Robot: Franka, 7 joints.
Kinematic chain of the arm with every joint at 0, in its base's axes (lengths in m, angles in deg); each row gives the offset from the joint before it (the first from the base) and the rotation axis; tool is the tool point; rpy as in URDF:
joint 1: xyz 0 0 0.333 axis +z
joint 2: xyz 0 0 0 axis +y
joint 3: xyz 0 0 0.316 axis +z
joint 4: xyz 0.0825 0 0 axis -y
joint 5: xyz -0.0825 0 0.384 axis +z
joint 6: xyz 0 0 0 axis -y
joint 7: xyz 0.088 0 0 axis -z
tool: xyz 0 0 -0.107 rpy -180 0 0
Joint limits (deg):
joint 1: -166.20..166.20
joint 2: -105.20..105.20
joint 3: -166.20..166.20
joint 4: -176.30..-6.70
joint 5: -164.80..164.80
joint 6: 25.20..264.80
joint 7: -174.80..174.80
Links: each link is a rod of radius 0.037 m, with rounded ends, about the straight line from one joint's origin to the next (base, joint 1, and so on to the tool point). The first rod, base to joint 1, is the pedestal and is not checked.
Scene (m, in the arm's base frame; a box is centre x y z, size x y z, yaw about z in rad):
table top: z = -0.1
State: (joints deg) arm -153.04 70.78 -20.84 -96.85 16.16 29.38 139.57
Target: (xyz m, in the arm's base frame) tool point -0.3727 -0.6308 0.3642
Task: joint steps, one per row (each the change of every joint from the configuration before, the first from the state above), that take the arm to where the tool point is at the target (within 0.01 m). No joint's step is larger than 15 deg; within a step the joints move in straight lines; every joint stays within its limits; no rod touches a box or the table.
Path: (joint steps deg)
1: 7.33 -4.62 4.44 12.60 3.36 11.12 0.00
2: 7.33 -4.62 4.43 12.59 3.36 11.12 0.00
3: 7.33 -4.62 4.44 12.60 3.37 11.13 0.00
4: 7.34 -4.63 4.44 12.60 3.36 11.12 0.00

